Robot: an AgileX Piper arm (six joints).
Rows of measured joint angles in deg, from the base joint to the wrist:
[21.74, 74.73, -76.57, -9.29, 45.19, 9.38]
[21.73, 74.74, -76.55, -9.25, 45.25, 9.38]
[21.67, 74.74, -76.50, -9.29, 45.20, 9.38]
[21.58, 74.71, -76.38, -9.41, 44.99, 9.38]
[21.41, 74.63, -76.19, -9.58, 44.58, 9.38]
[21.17, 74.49, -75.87, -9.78, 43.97, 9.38]
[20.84, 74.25, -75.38, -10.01, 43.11, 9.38]
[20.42, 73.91, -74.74, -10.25, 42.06, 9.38]
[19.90, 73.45, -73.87, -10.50, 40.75, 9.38]
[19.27, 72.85, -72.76, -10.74, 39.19, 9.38]
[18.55, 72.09, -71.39, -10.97, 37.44, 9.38]
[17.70, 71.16, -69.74, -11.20, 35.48, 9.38]
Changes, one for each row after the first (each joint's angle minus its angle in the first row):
[-0.01, 0.01, 0.02, 0.04, 0.06, 0.00]
[-0.07, 0.01, 0.07, 0.00, 0.01, 0.00]
[-0.16, -0.02, 0.19, -0.12, -0.20, 0.00]
[-0.33, -0.10, 0.38, -0.29, -0.61, 0.00]
[-0.57, -0.24, 0.70, -0.49, -1.22, 0.00]
[-0.90, -0.48, 1.19, -0.72, -2.08, 0.00]
[-1.32, -0.82, 1.83, -0.96, -3.13, 0.00]
[-1.84, -1.28, 2.70, -1.21, -4.44, 0.00]
[-2.47, -1.88, 3.81, -1.45, -6.00, 0.00]
[-3.19, -2.64, 5.18, -1.68, -7.75, 0.00]
[-4.04, -3.57, 6.83, -1.91, -9.71, 0.00]

